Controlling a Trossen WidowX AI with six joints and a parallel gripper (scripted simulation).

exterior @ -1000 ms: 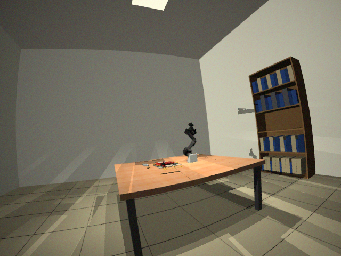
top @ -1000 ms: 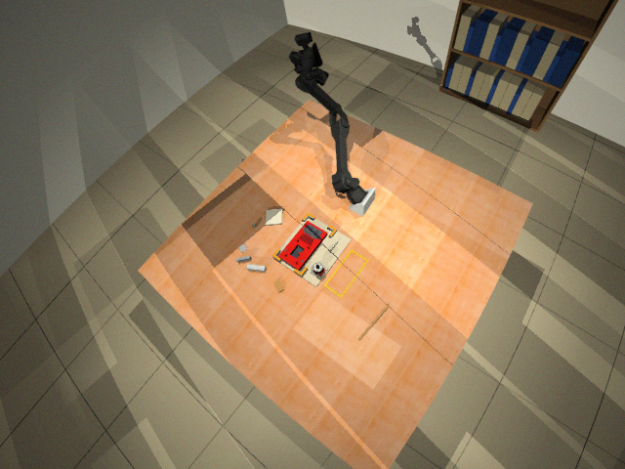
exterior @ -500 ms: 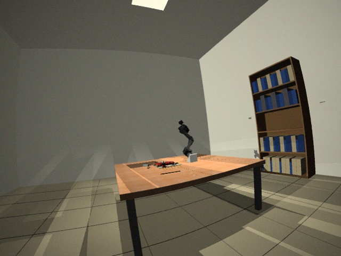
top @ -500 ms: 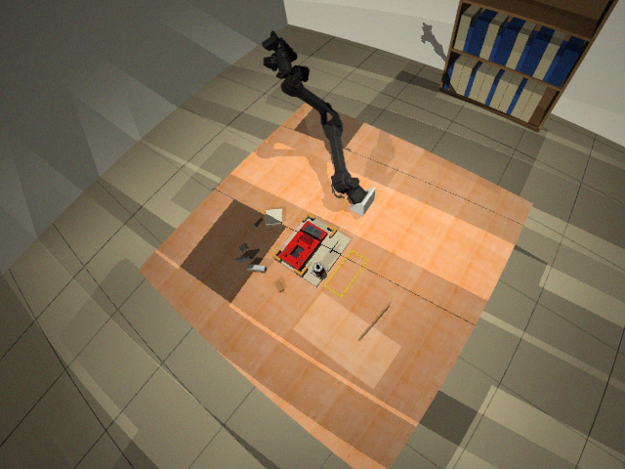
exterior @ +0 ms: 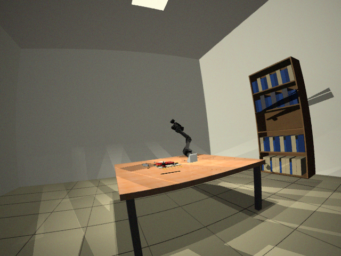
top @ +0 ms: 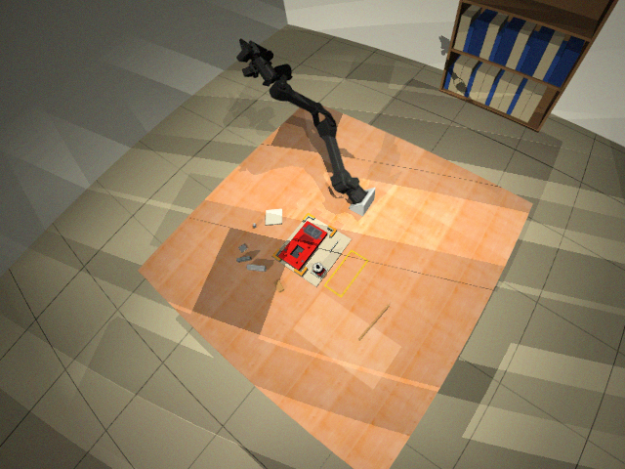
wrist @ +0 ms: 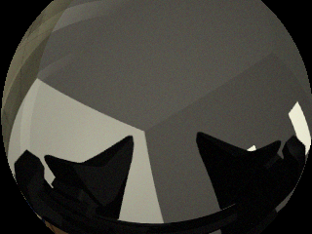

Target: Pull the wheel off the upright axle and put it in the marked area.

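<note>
Right now the dark wheel is 650 mm to the left of my gripper tip, 510 mm below it and 510 mm ahead of it. Round my gripper tip: pale tile (540 mm below, 400 mm ahead, 330 mm to the left).
</note>
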